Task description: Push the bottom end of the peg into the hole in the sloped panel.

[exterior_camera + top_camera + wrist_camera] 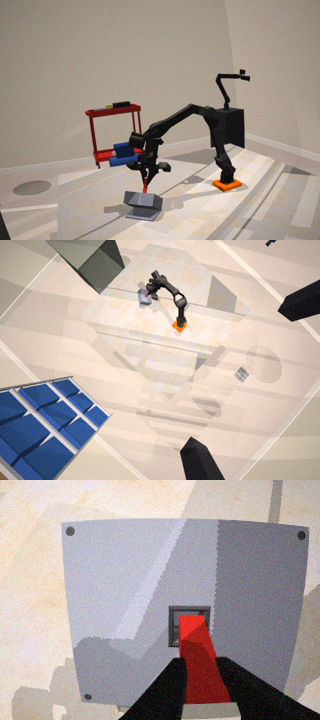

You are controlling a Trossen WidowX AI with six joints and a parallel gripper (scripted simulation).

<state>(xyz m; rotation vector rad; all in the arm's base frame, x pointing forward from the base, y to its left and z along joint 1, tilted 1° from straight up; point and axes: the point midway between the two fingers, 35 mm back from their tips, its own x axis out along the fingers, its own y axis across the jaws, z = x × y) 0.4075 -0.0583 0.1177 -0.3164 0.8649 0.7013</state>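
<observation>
My gripper tip is now 3 cm short of the sloped panel, 3 cm to the right of it and 6 cm above it. From my gripper tip the other things lie so: red square peg: 1 cm behind, 1 cm to the right, 1 cm above.
</observation>
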